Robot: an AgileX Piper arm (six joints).
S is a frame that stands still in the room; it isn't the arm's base.
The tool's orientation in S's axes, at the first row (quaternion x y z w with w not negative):
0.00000, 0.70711, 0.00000, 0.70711
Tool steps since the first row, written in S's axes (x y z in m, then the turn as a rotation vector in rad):
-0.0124, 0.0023, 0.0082, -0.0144, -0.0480, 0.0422
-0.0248, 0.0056, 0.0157, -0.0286, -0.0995, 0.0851
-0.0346, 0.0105, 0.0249, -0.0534, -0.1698, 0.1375
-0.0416, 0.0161, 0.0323, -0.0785, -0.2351, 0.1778
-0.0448, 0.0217, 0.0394, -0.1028, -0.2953, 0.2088
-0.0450, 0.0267, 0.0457, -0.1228, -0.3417, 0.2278
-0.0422, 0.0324, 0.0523, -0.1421, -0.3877, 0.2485
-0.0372, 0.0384, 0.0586, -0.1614, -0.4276, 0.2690
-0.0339, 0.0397, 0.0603, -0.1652, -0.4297, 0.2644
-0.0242, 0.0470, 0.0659, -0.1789, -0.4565, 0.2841
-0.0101, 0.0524, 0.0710, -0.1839, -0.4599, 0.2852
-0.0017, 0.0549, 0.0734, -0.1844, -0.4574, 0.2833
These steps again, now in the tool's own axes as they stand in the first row. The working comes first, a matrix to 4 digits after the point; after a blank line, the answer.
The tool's axes in the first row as the columns of a matrix, in S's axes (used below as rounded here):
0.0000, 0.0000, 1.0000
0.0000, 1.0000, 0.0000
-1.0000, 0.0000, 0.0000

-0.0082, 0.0023, -0.0124, -0.0422, -0.0480, -0.0144
-0.0157, 0.0056, -0.0248, -0.0851, -0.0995, -0.0286
-0.0249, 0.0105, -0.0346, -0.1375, -0.1698, -0.0534
-0.0323, 0.0161, -0.0416, -0.1778, -0.2351, -0.0785
-0.0394, 0.0217, -0.0448, -0.2088, -0.2953, -0.1028
-0.0457, 0.0267, -0.0450, -0.2278, -0.3417, -0.1228
-0.0523, 0.0324, -0.0422, -0.2485, -0.3877, -0.1421
-0.0586, 0.0384, -0.0372, -0.2690, -0.4276, -0.1614
-0.0603, 0.0397, -0.0339, -0.2644, -0.4297, -0.1652
-0.0659, 0.0470, -0.0242, -0.2841, -0.4565, -0.1789
-0.0710, 0.0524, -0.0101, -0.2852, -0.4599, -0.1839
-0.0734, 0.0549, -0.0017, -0.2833, -0.4574, -0.1844

